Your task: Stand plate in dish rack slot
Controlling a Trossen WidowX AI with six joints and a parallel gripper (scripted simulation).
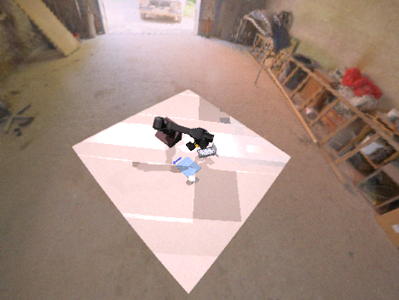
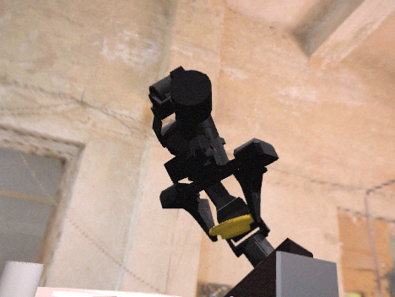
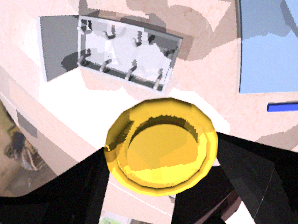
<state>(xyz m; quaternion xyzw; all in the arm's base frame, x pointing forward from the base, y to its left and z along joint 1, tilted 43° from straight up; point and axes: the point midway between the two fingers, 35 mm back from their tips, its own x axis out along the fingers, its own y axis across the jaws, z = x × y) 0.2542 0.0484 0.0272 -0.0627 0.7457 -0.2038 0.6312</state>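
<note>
The grey dish rack lies 60 mm ahead of my gripper tip, 60 mm to the left of it and 90 mm below it. Also, from my gripper tip: yellow plate: 10 mm above; white cup: 140 mm ahead, 230 mm to the right, 90 mm below; blue mat: 50 mm ahead, 150 mm to the right, 110 mm below.
</note>
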